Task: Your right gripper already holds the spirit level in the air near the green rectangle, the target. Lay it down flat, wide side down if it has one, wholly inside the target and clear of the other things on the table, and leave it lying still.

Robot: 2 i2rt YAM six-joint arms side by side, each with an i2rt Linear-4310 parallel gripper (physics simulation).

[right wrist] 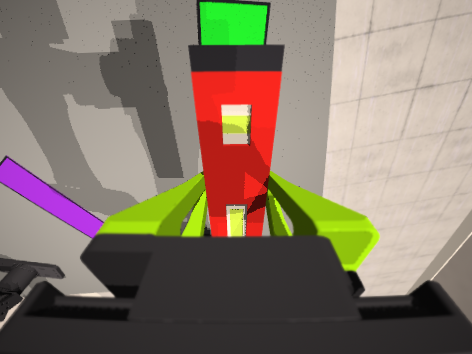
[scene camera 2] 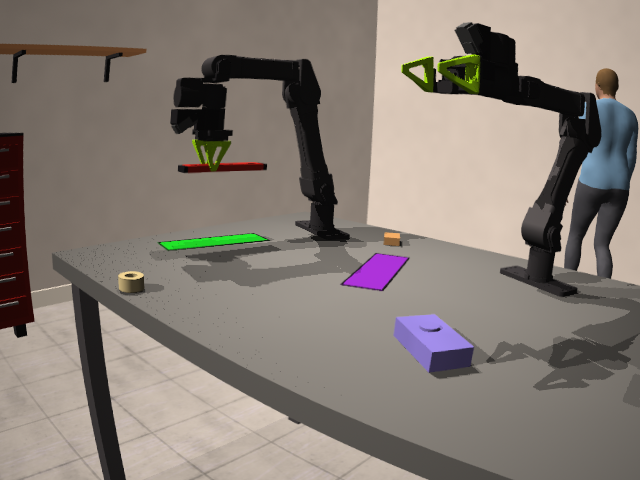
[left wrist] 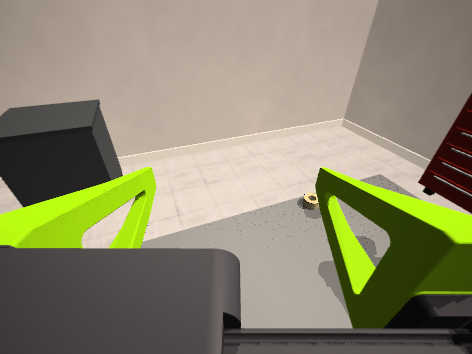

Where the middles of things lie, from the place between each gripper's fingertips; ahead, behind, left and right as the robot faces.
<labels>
The green rectangle [scene camera 2: 252, 237] lies 17 cm below my right hand, 1 cm to the left of it and 1 cm behind it. Also, from my right hand: red spirit level [right wrist: 236, 88] 4 cm behind, 1 cm to the left, 1 cm above; then purple rectangle [scene camera 2: 376, 273] 41 cm to the left, 17 cm below, 13 cm behind; then violet box [scene camera 2: 437, 347] 71 cm to the left, 16 cm below, 16 cm ahead.
I see my left gripper 39 cm above the violet box, 13 cm to the right of it and 12 cm short of it. Also, from my left hand: red spirit level (57 cm to the right, 23 cm below, 8 cm behind); green rectangle (57 cm to the right, 41 cm below, 5 cm behind); purple rectangle (41 cm below, 17 cm to the right, 17 cm behind).
</labels>
